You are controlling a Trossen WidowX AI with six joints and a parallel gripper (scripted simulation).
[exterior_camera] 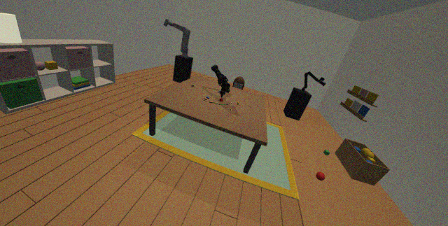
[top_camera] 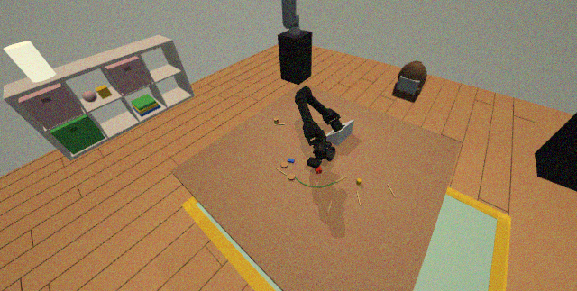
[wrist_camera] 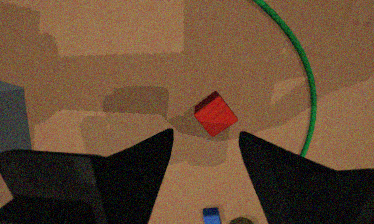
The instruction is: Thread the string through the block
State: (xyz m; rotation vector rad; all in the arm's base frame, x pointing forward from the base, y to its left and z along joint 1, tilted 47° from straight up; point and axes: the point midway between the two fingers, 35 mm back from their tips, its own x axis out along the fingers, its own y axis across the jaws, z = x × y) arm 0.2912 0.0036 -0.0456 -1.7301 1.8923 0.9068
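My gripper tip is now 10 mm short of the red block and 40 mm above it. From my gripper tip the other things lie so: yellow-topped peg: 50 mm behind, 220 mm to the left, 40 mm below; blue piece: 40 mm ahead, 170 mm to the right, 50 mm below; thin wooden stick: 10 mm behind, 130 mm to the left, 60 mm below.
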